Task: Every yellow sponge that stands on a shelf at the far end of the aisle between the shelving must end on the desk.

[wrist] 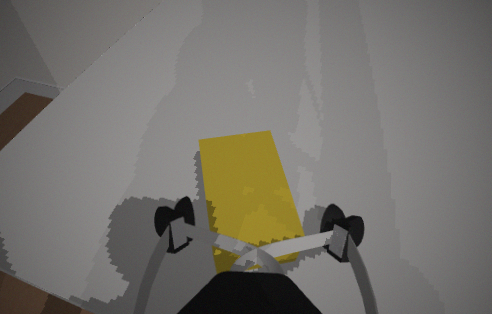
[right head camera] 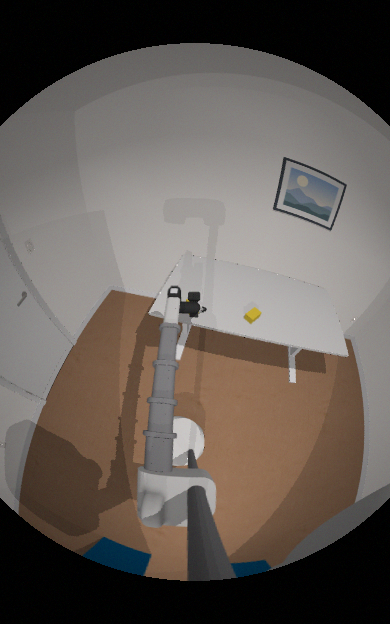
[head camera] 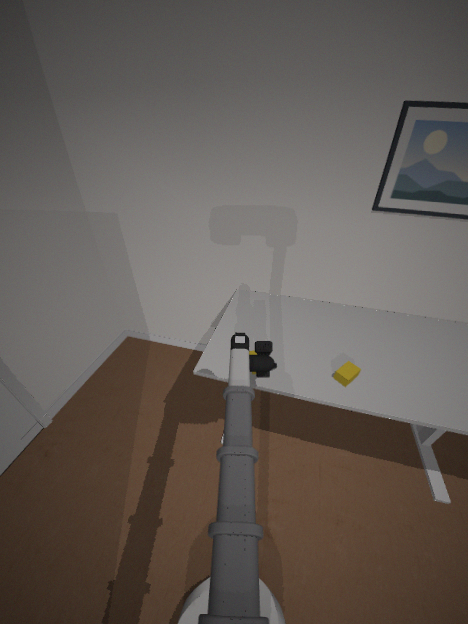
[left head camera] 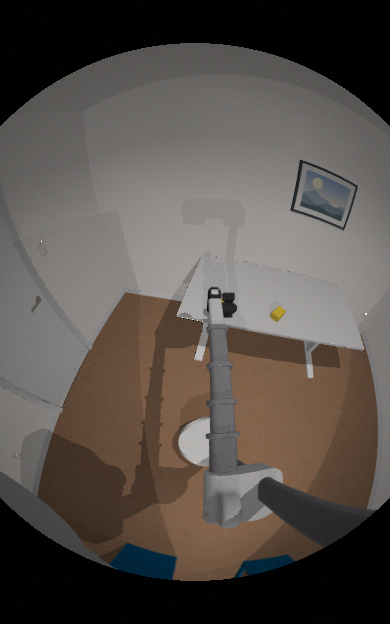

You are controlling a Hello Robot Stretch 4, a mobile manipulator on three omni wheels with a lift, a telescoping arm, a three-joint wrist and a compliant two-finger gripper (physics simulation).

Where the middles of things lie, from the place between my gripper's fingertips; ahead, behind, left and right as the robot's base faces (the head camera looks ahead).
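The framed picture (right head camera: 303,191): 850 mm to the right of my hand, 500 mm ahead of it, 790 mm above it.
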